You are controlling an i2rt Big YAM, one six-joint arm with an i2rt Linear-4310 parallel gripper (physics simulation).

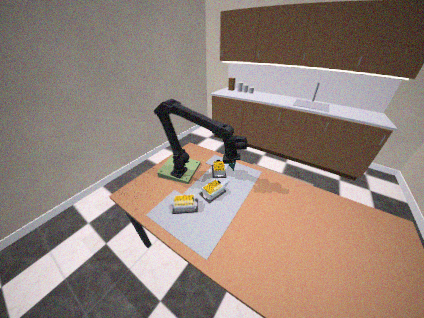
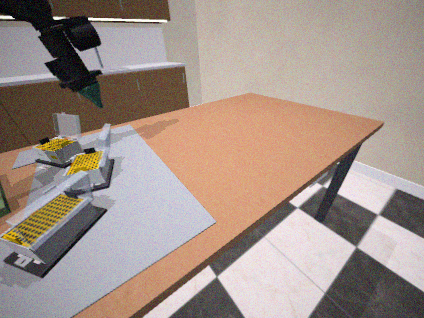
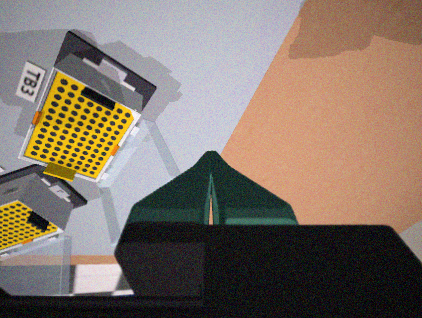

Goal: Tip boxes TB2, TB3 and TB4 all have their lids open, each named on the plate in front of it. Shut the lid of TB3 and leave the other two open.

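Frame: origin at the arm's base, x ahead, y left, z up, level; millimetres.
Seen in the pictures: gripper, fingertip midpoint: (image 1: 233,170) (image 2: 101,108) (image 3: 211,159); arm's base, link origin: (image 1: 179,171).
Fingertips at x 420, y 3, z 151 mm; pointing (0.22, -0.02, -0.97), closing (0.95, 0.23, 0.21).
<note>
Offsets run from my fingertips to a thing's top centre. "*": to the spot under its first point. Level surfaces: height alone.
Box TB3 @(dy -72, dx -110, dz -107 mm) (image 1: 214,189) (image 2: 86,164) (image 3: 80,125) is the middle of the three, with a yellow perforated rack; its plate @(* dy -41, dx -170, dz -179 mm) (image 3: 30,82) reads TB3. Its clear lid (image 2: 105,141) (image 3: 163,146) stands open on the side away from the plate. The back box @(dy +155, dx -155, dz -107 mm) (image 1: 219,168) (image 2: 59,148) (image 3: 22,225) has its clear lid (image 2: 67,124) (image 3: 40,265) raised. The front box @(* dy -312, dx -175, dz -40 mm) (image 1: 184,202) (image 2: 42,222) also has a raised lid @(* dy -305, dx -153, dz -42 mm) (image 2: 77,181). Which of these two is TB2 or TB4 is not readable. My gripper (image 1: 233,168) (image 2: 101,105) (image 3: 211,159) is shut and empty, above the table, on TB3's lid side, touching no box.
The boxes stand on a grey mat @(dz -182 mm) (image 1: 210,235) (image 2: 165,220) (image 3: 225,60) on the wooden table @(dz -184 mm) (image 1: 300,235) (image 2: 260,150) (image 3: 360,125). The arm's green base plate (image 1: 192,172) is at the table's left. The back box stands close beside TB3.
</note>
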